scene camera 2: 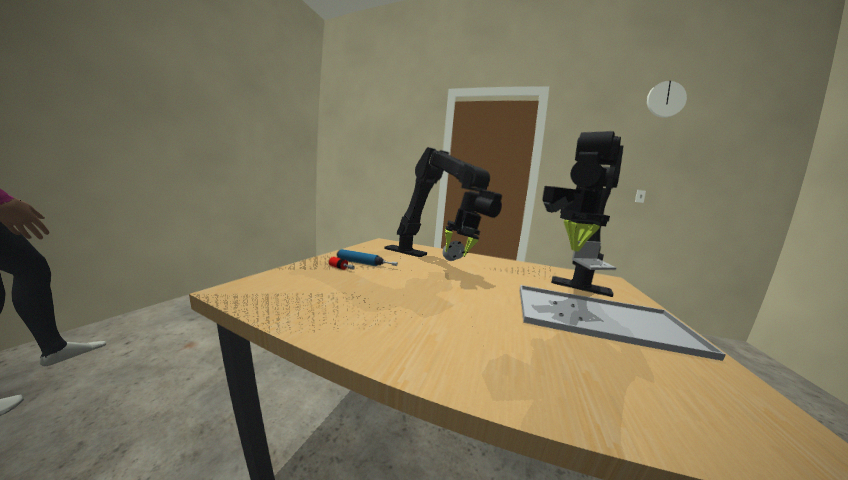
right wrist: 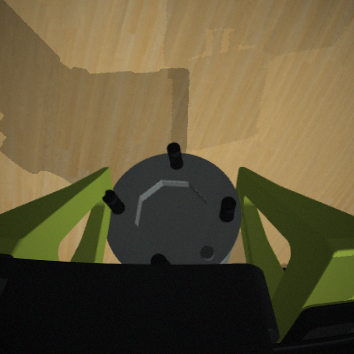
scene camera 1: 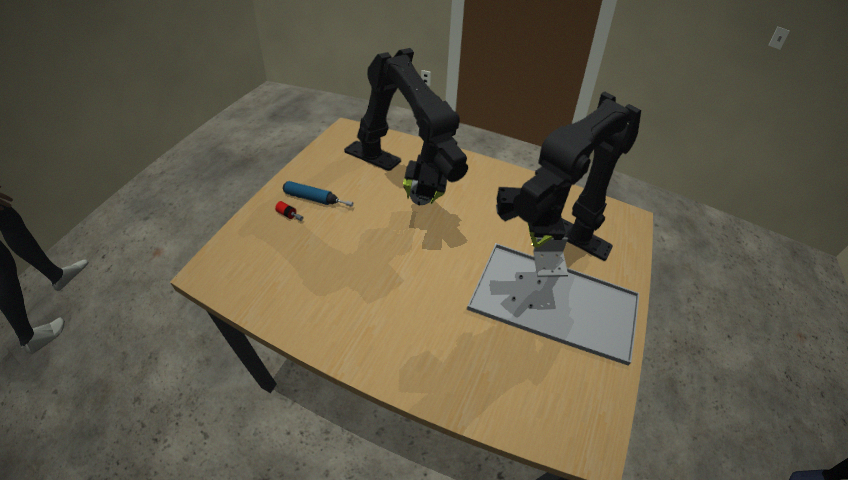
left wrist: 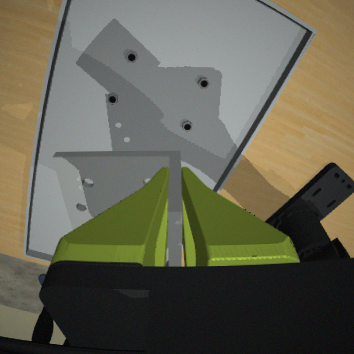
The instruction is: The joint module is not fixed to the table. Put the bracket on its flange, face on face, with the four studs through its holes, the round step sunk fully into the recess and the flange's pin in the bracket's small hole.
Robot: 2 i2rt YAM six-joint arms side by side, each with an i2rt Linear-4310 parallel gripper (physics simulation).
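Pixels of known places: left gripper, between the fingertips: (scene camera 2: 575,250) (scene camera 1: 535,245) (left wrist: 174,178); right gripper, between the fingertips: (scene camera 2: 454,254) (right wrist: 173,178) (scene camera 1: 419,199); left arm's base, origin of its link: (scene camera 2: 580,287) (scene camera 1: 579,238) (left wrist: 292,217); right arm's base, origin of its link: (scene camera 2: 405,251) (scene camera 1: 372,156).
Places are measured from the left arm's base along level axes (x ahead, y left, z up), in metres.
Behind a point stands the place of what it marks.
Note:
The grey L-shaped bracket (scene camera 1: 550,262) @[x 0.276, y -0.014, z 0.148 m] (scene camera 2: 593,263) @[x 0.287, y -0.015, z 0.148 m] (left wrist: 120,167) @[x 0.289, y -0.038, z 0.148 m] hangs above the tray's back edge, one leg upright and the holed leg roughly level. My left gripper (scene camera 1: 539,242) @[x 0.270, y -0.060, z 0.168 m] (scene camera 2: 578,247) @[x 0.270, y -0.060, z 0.168 m] (left wrist: 174,178) @[x 0.270, y -0.060, z 0.168 m] is shut on its upright leg. The round grey joint module (scene camera 1: 420,199) @[x 0.230, y -0.404, z 0.080 m] (scene camera 2: 454,250) @[x 0.223, y -0.411, z 0.090 m] (right wrist: 175,230) @[x 0.217, y -0.410, z 0.098 m] is held above the table, apart from the bracket. My right gripper (scene camera 1: 423,195) @[x 0.233, y -0.403, z 0.081 m] (scene camera 2: 457,249) @[x 0.233, y -0.403, z 0.081 m] (right wrist: 173,178) @[x 0.233, y -0.403, z 0.081 m] is shut on it, one finger each side. In the right wrist view, its flange shows black studs, a raised step outline and a small round pin (right wrist: 207,252) @[x 0.226, y -0.416, z 0.117 m]; the lowest stud is partly hidden.
A shallow grey tray (scene camera 1: 601,315) @[x 0.217, y 0.154, z 0.004 m] (scene camera 2: 660,327) @[x 0.214, y 0.181, z 0.004 m] (left wrist: 245,45) @[x 0.226, y -0.130, z 0.004 m] lies at the right, with several small dark nuts in it under shadows. A blue screwdriver (scene camera 1: 308,192) @[x 0.365, y -0.713, z 0.036 m] (scene camera 2: 357,256) @[x 0.372, y -0.718, z 0.030 m] and a shorter red tool (scene camera 1: 285,209) @[x 0.455, y -0.717, z 0.032 m] (scene camera 2: 338,262) @[x 0.460, y -0.713, z 0.026 m] lie at the table's left. A person's legs show at far left.

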